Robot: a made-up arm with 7 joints.
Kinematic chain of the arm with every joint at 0, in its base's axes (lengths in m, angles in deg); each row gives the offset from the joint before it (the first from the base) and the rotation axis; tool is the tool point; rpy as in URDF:
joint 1: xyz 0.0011 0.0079 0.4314 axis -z
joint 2: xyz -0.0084 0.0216 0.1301 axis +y
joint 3: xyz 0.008 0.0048 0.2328 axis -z
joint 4: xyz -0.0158 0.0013 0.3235 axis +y
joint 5: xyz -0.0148 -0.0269 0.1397 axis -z
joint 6: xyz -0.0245 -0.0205 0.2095 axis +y
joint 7: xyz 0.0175 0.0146 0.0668 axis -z
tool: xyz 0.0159 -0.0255 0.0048 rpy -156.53 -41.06 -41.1
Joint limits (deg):
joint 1: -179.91..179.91
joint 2: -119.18..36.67
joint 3: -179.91..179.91
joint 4: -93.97..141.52
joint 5: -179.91..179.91
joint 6: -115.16..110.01
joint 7: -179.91..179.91
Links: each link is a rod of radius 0.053 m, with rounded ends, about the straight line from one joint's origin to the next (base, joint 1, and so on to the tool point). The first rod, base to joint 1, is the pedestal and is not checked.
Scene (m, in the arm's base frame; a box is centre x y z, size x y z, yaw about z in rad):
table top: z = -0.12
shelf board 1: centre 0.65 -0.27 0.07 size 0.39 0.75 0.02 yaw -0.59
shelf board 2: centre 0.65 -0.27 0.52 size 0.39 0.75 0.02 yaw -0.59
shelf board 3: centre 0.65 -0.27 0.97 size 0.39 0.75 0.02 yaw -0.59
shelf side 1: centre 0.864 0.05 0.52 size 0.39 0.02 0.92 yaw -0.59
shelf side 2: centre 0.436 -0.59 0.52 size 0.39 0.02 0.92 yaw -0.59
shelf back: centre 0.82 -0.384 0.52 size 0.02 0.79 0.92 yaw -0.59
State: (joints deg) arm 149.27 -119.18 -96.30 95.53 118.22 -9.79 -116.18
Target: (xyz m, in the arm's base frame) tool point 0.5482 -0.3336 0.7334
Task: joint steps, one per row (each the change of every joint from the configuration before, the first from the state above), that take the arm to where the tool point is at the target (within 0.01 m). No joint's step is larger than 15 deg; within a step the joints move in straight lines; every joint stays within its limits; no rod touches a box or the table.
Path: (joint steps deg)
1: -13.13 0.00 -10.22 14.57 -0.76 -3.07 -1.70
2: -13.12 0.00 -10.21 14.57 -0.75 -3.07 -1.70
3: 9.59 9.37 13.06 4.21 0.57 1.53 0.30
4: 9.58 9.36 13.07 4.21 0.58 1.53 0.30
5: 9.59 9.37 13.06 4.22 0.58 1.52 0.31
6: 9.59 9.37 13.07 4.21 0.58 1.53 0.30
7: 3.65 -1.44 -3.93 -14.69 0.03 0.74 0.99
8: 3.65 -1.45 -3.93 -14.69 0.02 0.74 1.00
9: 3.65 -1.44 -3.93 -14.69 0.03 0.74 0.99

